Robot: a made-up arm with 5 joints. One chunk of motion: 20 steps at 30 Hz.
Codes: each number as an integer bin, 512 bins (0 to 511) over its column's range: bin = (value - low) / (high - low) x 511, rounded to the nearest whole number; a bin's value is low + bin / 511 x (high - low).
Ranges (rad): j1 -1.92..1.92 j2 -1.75..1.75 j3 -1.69..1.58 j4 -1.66..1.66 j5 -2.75..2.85
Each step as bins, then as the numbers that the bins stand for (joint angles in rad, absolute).
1 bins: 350 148 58 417 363
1 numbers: 0.7101 -0.7363 -1.3188 1.0493 1.2281
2 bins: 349 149 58 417 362
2 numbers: 0.7026 -0.7295 -1.3188 1.0493 1.2171
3 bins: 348 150 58 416 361
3 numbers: 0.6951 -0.7226 -1.3188 1.0428 1.2062
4 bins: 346 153 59 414 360
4 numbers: 0.6801 -0.7021 -1.3124 1.0298 1.1952
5 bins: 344 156 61 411 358
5 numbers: 0.6650 -0.6815 -1.2996 1.0103 1.1733
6 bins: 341 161 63 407 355
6 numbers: 0.6425 -0.6473 -1.2868 0.9843 1.1404
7 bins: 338 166 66 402 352
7 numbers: 0.6200 -0.6130 -1.2677 0.9518 1.1075
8 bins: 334 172 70 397 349
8 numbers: 0.5899 -0.5719 -1.2421 0.9193 1.0747
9 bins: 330 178 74 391 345
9 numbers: 0.5598 -0.5308 -1.2165 0.8804 1.0308
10 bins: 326 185 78 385 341
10 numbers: 0.5298 -0.4829 -1.1909 0.8414 0.9870
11 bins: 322 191 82 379 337
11 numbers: 0.4997 -0.4418 -1.1653 0.8024 0.9432
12 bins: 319 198 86 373 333
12 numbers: 0.4772 -0.3938 -1.1397 0.7634 0.8993
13 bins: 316 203 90 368 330
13 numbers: 0.4546 -0.3596 -1.1141 0.7309 0.8664
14 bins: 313 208 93 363 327
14 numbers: 0.4321 -0.3253 -1.0949 0.6984 0.8336
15 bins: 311 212 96 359 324
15 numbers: 0.4171 -0.2979 -1.0757 0.6724 0.8007
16 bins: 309 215 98 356 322
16 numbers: 0.4020 -0.2774 -1.0629 0.6530 0.7788
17 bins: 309 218 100 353 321
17 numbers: 0.4020 -0.2568 -1.0501 0.6335 0.7678
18 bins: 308 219 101 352 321
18 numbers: 0.3945 -0.2500 -1.0437 0.6270 0.7678
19 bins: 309 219 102 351 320
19 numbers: 0.4020 -0.2500 -1.0373 0.6205 0.7568
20 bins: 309 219 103 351 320
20 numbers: 0.4020 -0.2500 -1.0309 0.6205 0.7568
